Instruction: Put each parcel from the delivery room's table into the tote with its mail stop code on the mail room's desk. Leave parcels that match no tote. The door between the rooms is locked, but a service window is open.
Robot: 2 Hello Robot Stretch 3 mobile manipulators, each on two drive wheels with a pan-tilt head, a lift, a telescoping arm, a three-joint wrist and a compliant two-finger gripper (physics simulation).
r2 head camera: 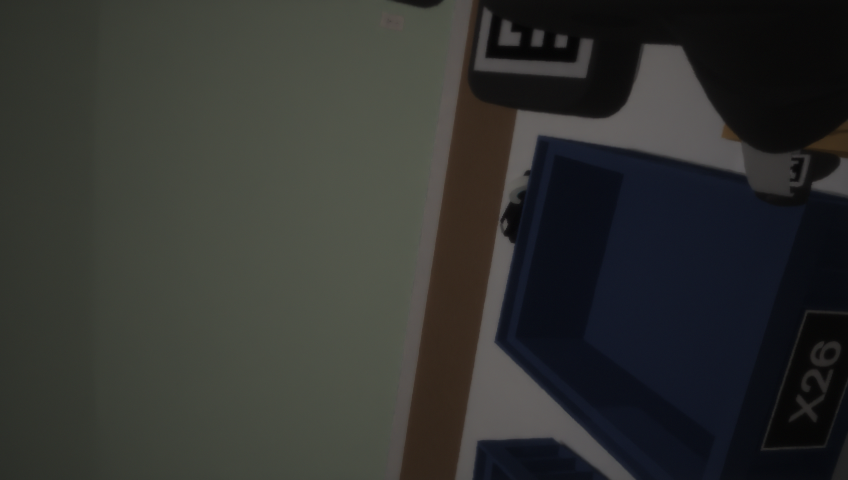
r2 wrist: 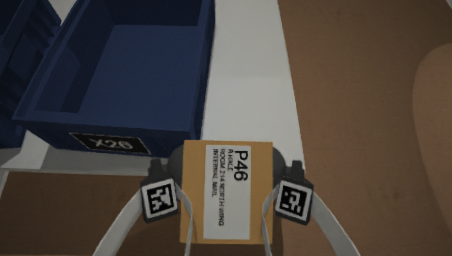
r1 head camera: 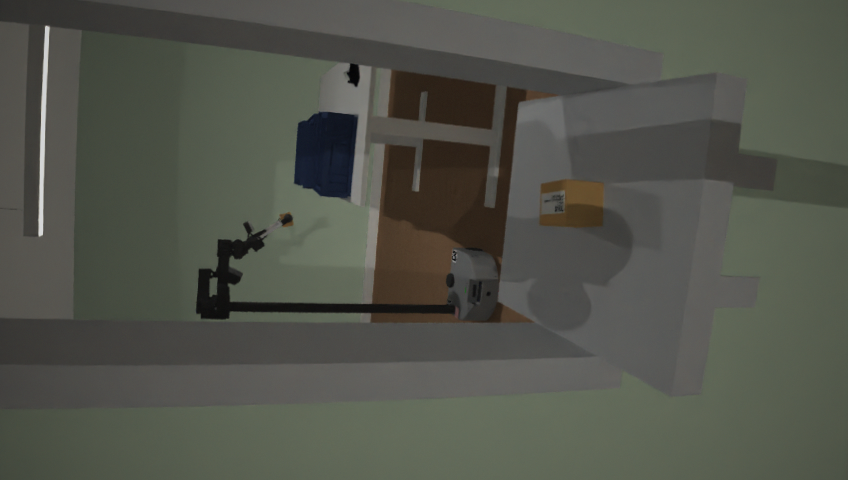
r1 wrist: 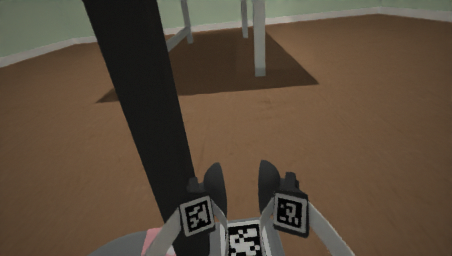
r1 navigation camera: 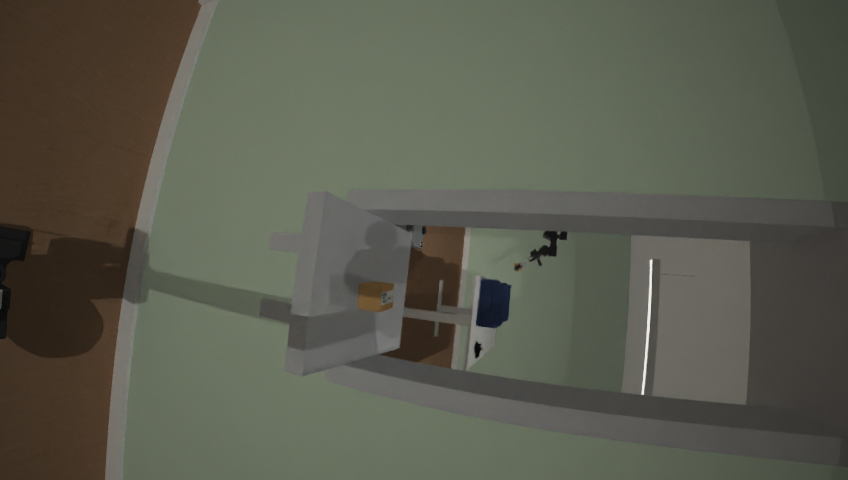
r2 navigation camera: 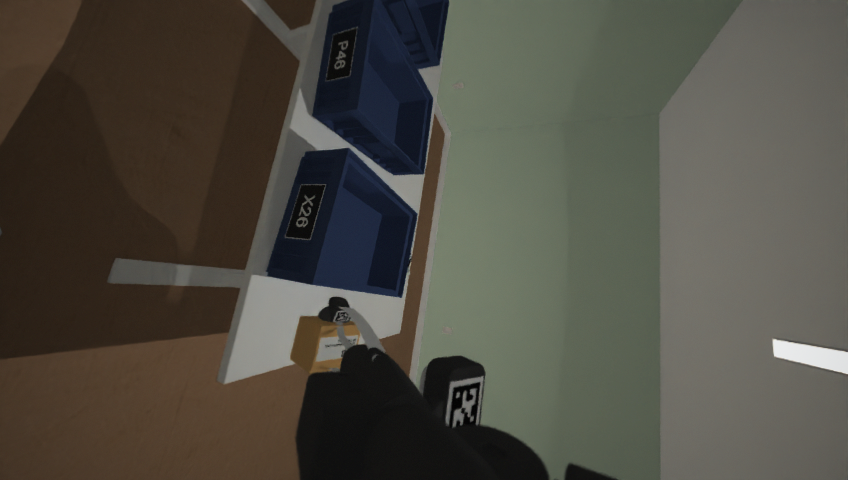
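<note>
r1's gripper (r1 wrist: 242,187) is empty, with a small gap between its fingers. A tan parcel (r1 head camera: 586,203) (r1 navigation camera: 368,297), its code too small to read, stands on the service window's shelf (r1 head camera: 624,309) (r1 navigation camera: 333,243). r2's gripper (r2 wrist: 227,172) (r1 head camera: 286,219) is shut on the parcel labelled P46 (r2 wrist: 195,225) (r2 navigation camera: 306,342), held near the desk's end beside the X26 tote (r2 head camera: 755,380) (r2 navigation camera: 324,169) (r2 wrist: 170,135). The P46 tote (r2 navigation camera: 327,95) stands beyond X26. The inner floor showing in X26 is bare.
The white desk (r2 navigation camera: 267,315) (r2 wrist: 245,75) also bears a third blue tote (r2 navigation camera: 437,35) and a black tape dispenser (r1 head camera: 353,75) (r2 head camera: 511,223) behind X26. r1's wrist view shows a table leg (r1 wrist: 259,45) ahead and a black mast (r1 wrist: 135,100) at left. r2's base (r1 head camera: 473,285) stands beyond the shelf.
</note>
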